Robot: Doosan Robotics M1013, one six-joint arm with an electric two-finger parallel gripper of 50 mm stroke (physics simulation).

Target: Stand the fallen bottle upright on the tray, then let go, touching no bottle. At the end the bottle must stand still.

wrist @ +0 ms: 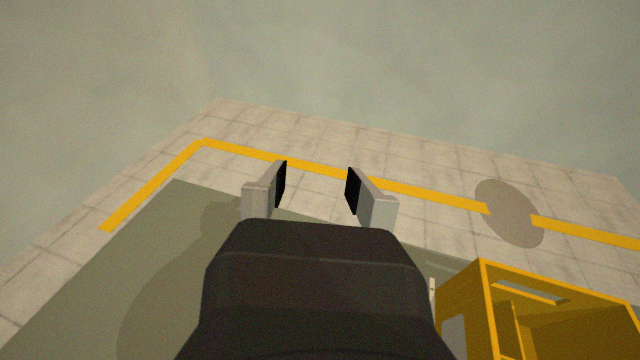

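My gripper is open, with a gap between its two black-padded fingers. In the wrist view it shows against the tiled floor and a yellow floor line, with no object between the fingertips. The fallen bottle does not show in the wrist view, and I cannot make out the tray there. Where they lie relative to the gripper cannot be told from this view.
A yellow open-topped container stands at the lower right. A grey-green surface with a shadow on it lies at the lower left. A yellow line and a brownish round patch are on the tiled floor.
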